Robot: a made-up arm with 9 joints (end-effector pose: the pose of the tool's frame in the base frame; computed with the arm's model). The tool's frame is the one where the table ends.
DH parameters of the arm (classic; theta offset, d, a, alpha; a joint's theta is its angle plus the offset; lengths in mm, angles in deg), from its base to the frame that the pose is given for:
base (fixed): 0 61.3 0 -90
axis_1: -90 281.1 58.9 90
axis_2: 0 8.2 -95.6 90
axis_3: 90 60.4 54 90
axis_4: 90 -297.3 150.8 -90
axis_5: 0 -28.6 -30 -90
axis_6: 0 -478.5 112.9 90
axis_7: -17.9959 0 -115.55 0
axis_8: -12.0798 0 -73.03 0
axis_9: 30.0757 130.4 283.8 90
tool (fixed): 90 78.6 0 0
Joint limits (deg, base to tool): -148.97..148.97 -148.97..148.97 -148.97..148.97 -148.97..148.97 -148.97..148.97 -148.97..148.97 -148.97..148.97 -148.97..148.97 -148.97..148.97
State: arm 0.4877 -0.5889 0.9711 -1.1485 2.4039 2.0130 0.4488 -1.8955 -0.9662
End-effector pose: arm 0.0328 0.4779 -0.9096 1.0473 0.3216 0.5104
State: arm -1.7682 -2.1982 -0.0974 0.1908 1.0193 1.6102 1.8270 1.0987 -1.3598
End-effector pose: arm 0.3253 0.8475 -0.1308 1.9019 2.0617 0.3970
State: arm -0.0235 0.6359 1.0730 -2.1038 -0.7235 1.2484 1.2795 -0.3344 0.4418
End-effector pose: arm -0.0568 0.2458 0.0209 -0.5621 2.1480 1.9591
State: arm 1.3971 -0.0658 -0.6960 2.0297 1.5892 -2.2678 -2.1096 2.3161 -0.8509
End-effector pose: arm -0.2829 0.7031 -0.4456 2.4464 -0.8035 -1.2348
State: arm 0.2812 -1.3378 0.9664 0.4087 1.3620 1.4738 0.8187 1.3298 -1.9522
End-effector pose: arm -0.0452 0.3537 -0.8631 2.5698 0.6813 -0.5704
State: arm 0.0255 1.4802 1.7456 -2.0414 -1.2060 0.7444 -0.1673 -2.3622 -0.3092
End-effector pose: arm 0.2163 0.2942 0.4941 -1.4672 1.8970 -1.8076
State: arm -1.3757 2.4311 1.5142 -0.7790 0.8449 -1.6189 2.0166 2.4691 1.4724
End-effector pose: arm -0.7722 0.6712 -0.1153 2.5321 0.0724 -1.4045
